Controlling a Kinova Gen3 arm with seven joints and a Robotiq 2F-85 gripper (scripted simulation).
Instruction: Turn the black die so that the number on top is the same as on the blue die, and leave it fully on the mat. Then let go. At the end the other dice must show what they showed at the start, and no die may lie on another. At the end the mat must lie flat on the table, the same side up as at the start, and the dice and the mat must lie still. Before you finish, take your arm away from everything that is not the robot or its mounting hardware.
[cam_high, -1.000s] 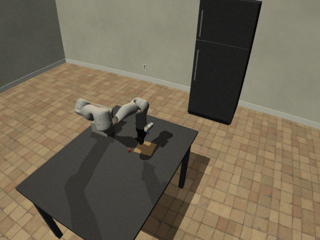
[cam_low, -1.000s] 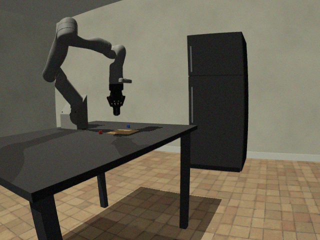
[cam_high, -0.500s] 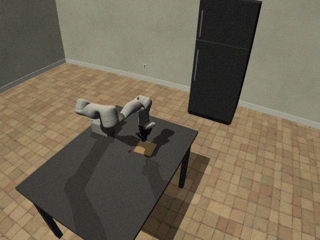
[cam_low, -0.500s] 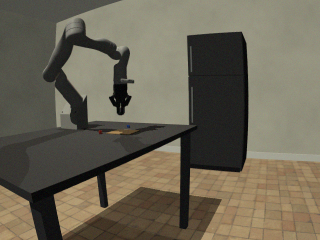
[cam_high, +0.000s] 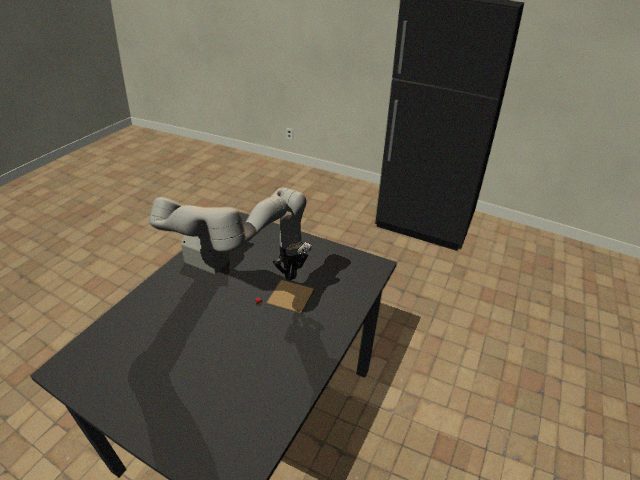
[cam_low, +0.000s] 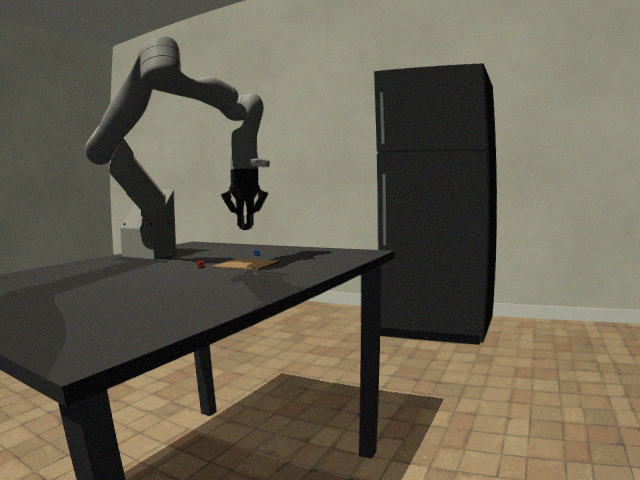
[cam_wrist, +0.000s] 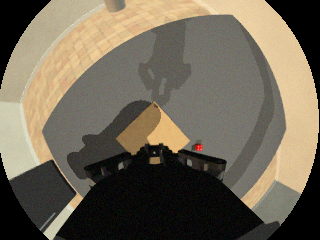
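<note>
Now: the black die 1 cm below my hand. Round my hand: tan mat: 1 cm behind, 1 cm to the left, 12 cm below; red die: 10 cm behind, 8 cm to the right, 11 cm below; blue die: 8 cm behind, 17 cm to the left, 11 cm below.
</note>
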